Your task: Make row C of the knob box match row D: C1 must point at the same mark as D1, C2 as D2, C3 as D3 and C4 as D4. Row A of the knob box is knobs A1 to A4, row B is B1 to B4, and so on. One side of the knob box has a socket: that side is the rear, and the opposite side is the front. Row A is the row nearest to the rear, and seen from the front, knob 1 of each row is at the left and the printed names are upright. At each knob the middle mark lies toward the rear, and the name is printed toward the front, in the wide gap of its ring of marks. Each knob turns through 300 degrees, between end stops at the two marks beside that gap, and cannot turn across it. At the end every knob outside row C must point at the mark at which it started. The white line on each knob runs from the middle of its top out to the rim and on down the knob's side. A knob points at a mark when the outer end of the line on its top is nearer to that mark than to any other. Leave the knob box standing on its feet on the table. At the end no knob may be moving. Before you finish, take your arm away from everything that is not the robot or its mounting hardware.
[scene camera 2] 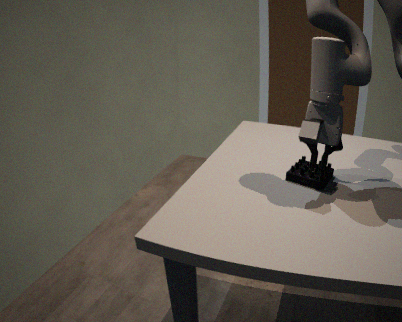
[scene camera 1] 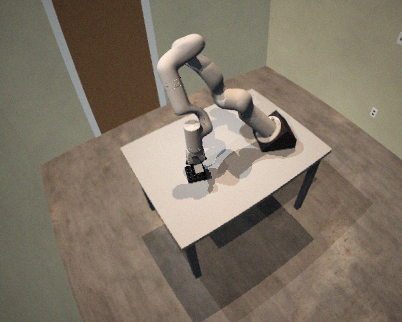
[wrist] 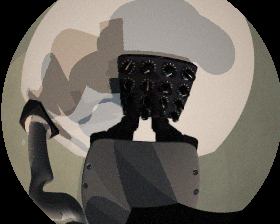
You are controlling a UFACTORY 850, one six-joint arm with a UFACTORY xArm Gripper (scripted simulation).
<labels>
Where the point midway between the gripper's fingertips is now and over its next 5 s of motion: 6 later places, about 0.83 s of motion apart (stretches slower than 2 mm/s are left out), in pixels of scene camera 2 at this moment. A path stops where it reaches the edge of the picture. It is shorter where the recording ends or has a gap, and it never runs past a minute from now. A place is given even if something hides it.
My gripper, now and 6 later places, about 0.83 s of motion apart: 317, 167; 319, 154; 320, 153; 320, 151; 320, 149; 320, 148; 319, 157
</labels>
